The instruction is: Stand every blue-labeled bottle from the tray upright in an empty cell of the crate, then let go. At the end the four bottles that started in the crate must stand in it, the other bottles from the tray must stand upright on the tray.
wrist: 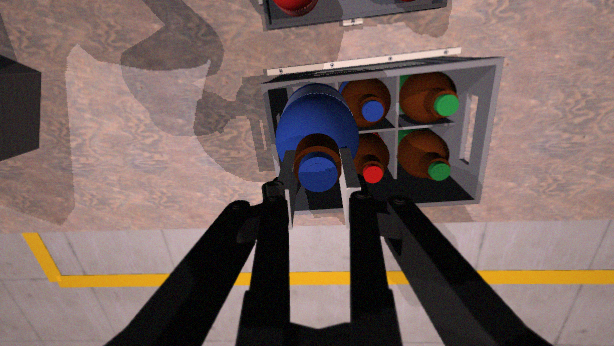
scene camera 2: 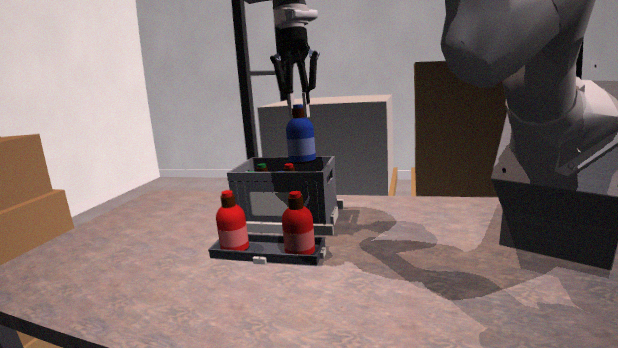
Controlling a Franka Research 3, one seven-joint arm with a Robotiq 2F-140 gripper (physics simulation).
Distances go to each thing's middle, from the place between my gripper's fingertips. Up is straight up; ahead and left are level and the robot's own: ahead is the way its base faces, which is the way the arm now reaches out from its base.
Labels:
Right now the blue-labeled bottle [scene camera 2: 300, 133] is 10 mm to the left of my hand and 40 mm below it. From my hand the other things lie so: tray [scene camera 2: 272, 247]: 50 mm ahead, 180 mm to the left, 300 mm below; pale strip [wrist: 454, 50]: 70 mm ahead, 70 mm to the left, 300 mm below; grey crate [scene camera 2: 263, 196]: 80 mm ahead, 30 mm to the right, 220 mm below.

